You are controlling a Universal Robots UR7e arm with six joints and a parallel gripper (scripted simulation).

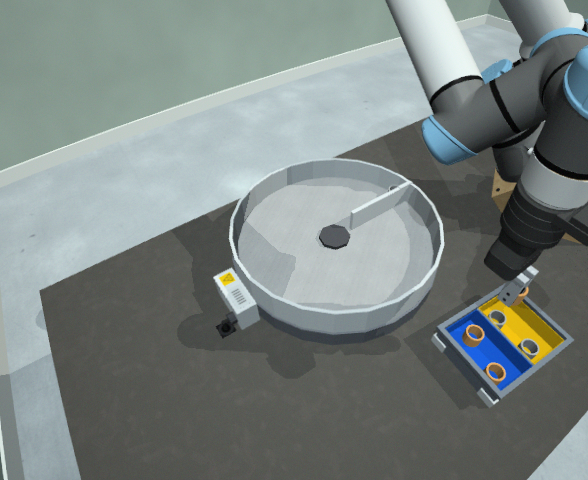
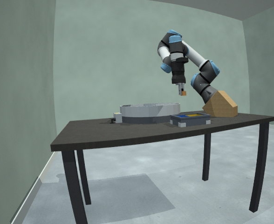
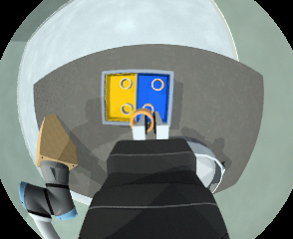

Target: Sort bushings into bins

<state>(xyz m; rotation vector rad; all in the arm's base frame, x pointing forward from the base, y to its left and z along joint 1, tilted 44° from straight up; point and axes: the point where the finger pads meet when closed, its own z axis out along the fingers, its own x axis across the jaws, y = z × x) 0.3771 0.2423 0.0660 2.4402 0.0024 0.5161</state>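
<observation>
My hand is 150 mm above the bin, 30 mm to the right of it and 30 mm past it. From my hand the other things lie so: turntable (330 mm to the right, 130 mm below, 30 mm ahead).
</observation>
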